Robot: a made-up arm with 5 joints.
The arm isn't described. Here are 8 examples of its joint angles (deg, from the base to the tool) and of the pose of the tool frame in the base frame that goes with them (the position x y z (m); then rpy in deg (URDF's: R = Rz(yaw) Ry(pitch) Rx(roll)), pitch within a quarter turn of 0, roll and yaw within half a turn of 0).
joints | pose
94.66 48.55 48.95 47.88 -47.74 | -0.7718 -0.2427 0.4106 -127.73 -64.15 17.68
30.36 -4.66 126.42 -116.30 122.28 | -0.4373 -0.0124 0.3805 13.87 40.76 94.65
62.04 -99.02 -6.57 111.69 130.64 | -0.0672 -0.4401 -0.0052 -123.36 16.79 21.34
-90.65 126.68 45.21 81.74 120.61 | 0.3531 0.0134 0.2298 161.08 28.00 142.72
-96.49 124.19 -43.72 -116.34 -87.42 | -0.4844 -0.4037 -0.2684 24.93 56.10 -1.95
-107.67 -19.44 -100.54 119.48 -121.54 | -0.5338 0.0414 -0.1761 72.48 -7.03 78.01
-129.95 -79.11 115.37 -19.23 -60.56 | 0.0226 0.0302 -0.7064 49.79 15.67 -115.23
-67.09 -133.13 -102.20 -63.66 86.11 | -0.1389 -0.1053 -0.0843 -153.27 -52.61 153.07
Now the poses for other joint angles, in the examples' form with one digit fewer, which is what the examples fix.
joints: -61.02 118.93 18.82 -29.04 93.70
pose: 0.465 -0.271 0.197 147.8 -45.4 79.3
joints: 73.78 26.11 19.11 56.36 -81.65
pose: -0.384 -0.518 0.793 -113.6 -21.9 -0.1
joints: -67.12 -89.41 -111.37 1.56 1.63
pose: -0.380 -0.200 -0.177 45.9 1.7 -88.7
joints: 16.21 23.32 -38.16 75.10 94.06
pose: 0.243 -0.344 0.219 141.8 46.9 71.9
